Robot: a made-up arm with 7 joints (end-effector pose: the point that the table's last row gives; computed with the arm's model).
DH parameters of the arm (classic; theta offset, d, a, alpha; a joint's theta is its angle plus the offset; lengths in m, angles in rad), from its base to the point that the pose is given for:
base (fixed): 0 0 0 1.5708
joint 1: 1.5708 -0.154 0 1.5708
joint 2: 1.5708 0 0 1.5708
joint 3: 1.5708 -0.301 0 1.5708
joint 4: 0 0 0 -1.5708
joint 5: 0 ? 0 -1.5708
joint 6: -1.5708 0 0 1.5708
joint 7: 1.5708 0 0 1.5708
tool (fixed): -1.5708 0 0 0
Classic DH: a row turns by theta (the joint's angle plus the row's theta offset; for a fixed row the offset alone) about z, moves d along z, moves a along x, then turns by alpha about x.
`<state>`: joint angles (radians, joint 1 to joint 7).
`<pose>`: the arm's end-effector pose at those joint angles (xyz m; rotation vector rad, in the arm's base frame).
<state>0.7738 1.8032 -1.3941 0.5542 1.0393 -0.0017 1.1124</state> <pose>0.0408 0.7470 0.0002 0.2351 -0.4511 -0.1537</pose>
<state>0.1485 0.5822 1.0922 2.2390 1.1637 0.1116 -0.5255</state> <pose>0.1083 0.3960 0.0507 0.1459 -2.6042 1.0589</pose>
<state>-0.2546 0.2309 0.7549 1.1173 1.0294 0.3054 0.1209</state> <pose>0.1043 0.4447 -0.4234 -0.1504 -1.0357 1.2757</pose>
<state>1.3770 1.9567 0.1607 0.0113 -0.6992 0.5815 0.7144</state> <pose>-0.2281 0.7263 0.0484 0.7339 -0.4584 1.1848</pose>
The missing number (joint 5, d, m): -0.317
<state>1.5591 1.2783 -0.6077 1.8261 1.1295 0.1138 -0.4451</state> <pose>0.2343 0.3151 0.2491 0.2875 -2.5672 -0.0195</pose>
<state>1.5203 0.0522 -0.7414 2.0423 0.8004 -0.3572 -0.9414</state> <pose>0.1770 -0.0283 0.1996 -1.5465 -2.5789 0.2298</pose>
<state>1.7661 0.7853 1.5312 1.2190 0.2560 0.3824 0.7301</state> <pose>0.0761 0.6543 0.0271 0.1539 2.5732 -0.9588</pose>
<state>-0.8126 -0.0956 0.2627 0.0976 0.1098 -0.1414 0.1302</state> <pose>-0.4256 0.1031 -0.4442 -0.0279 0.5566 0.4167</pose>
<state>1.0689 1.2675 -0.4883 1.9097 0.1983 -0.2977 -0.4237</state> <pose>0.2956 0.2988 0.1390 0.9833 -2.7581 -0.7718</pose>
